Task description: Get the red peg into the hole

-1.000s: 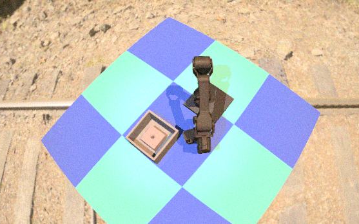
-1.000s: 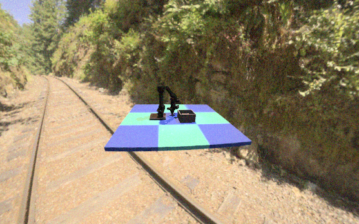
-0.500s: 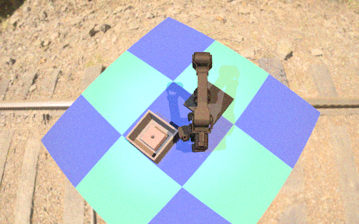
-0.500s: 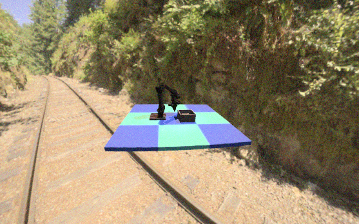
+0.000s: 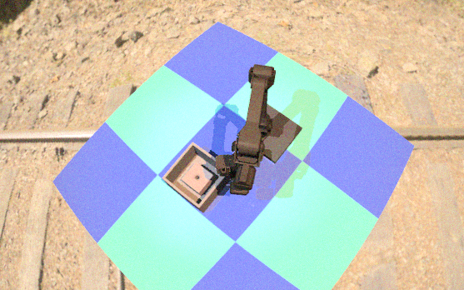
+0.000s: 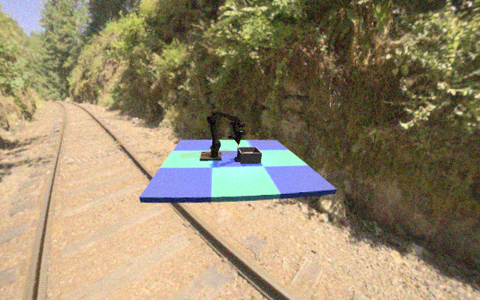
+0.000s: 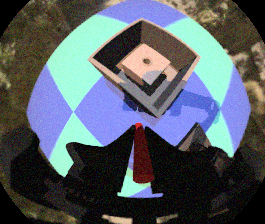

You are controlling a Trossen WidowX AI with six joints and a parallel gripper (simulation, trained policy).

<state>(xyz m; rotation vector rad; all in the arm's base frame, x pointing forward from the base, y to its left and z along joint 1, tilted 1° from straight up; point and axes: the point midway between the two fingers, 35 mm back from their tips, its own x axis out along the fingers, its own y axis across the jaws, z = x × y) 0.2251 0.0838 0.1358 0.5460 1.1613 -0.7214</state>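
The plate lies 9 cm ahead of my gripper tip, 12 cm to the right of it and 7 cm below it. Also, from my gripper tip: red peg (1 cm behind, 1 cm to the left, 2 cm above); box (9 cm ahead, 12 cm to the right, 9 cm below).
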